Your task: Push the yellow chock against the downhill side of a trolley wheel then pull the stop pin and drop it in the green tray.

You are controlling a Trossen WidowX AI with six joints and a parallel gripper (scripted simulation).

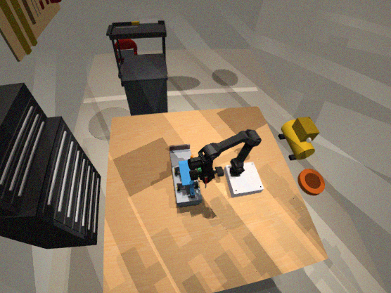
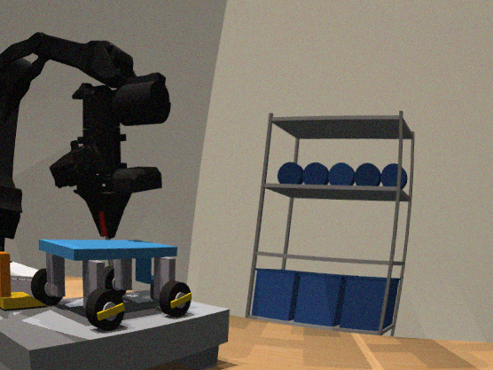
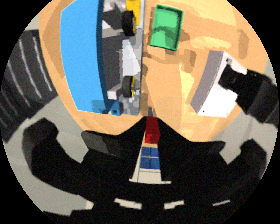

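My gripper tip is 180 mm to the left of the green tray and 170 mm above it. Also, from my gripper tip: red-headed stop pin: right at my gripper tip; then grey ramp: 110 mm ahead, 70 mm to the right, 120 mm below; then blue-topped trolley: 110 mm ahead, 60 mm to the right, 50 mm below.
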